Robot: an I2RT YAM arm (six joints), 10 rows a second.
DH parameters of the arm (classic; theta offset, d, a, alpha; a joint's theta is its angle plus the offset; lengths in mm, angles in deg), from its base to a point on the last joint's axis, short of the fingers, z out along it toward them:
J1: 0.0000 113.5 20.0 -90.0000
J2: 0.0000 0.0 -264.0 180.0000
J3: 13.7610 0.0 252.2 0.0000
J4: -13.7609 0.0 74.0 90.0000
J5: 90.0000 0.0 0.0 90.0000
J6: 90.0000 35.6 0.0 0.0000
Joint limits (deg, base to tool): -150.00..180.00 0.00..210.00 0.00..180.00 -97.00..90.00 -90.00..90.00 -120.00..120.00
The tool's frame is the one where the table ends.
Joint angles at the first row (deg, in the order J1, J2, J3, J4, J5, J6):
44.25, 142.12, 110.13, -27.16, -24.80, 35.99
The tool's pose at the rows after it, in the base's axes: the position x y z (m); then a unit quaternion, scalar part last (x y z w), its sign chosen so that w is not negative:
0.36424 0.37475 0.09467 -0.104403 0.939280 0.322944 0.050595
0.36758 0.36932 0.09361 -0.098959 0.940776 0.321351 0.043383
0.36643 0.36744 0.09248 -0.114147 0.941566 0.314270 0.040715
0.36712 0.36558 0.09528 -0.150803 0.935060 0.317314 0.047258
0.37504 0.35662 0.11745 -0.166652 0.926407 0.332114 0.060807
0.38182 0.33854 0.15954 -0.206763 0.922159 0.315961 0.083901
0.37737 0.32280 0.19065 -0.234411 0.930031 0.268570 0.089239
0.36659 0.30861 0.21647 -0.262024 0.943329 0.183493 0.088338
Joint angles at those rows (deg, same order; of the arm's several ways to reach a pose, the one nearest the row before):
44.16, 143.37, 110.13, -26.98, -25.06, 38.24
43.44, 143.41, 110.13, -27.88, -25.65, 38.13
43.37, 143.41, 110.13, -29.19, -25.69, 35.94
43.11, 143.09, 110.17, -29.78, -26.65, 31.38
41.69, 140.75, 110.70, -31.16, -28.25, 28.69
39.72, 136.70, 113.47, -39.05, -27.35, 21.32
38.92, 133.47, 115.87, -48.55, -23.33, 15.62
38.98, 130.98, 118.72, -59.53, -15.11, 10.37

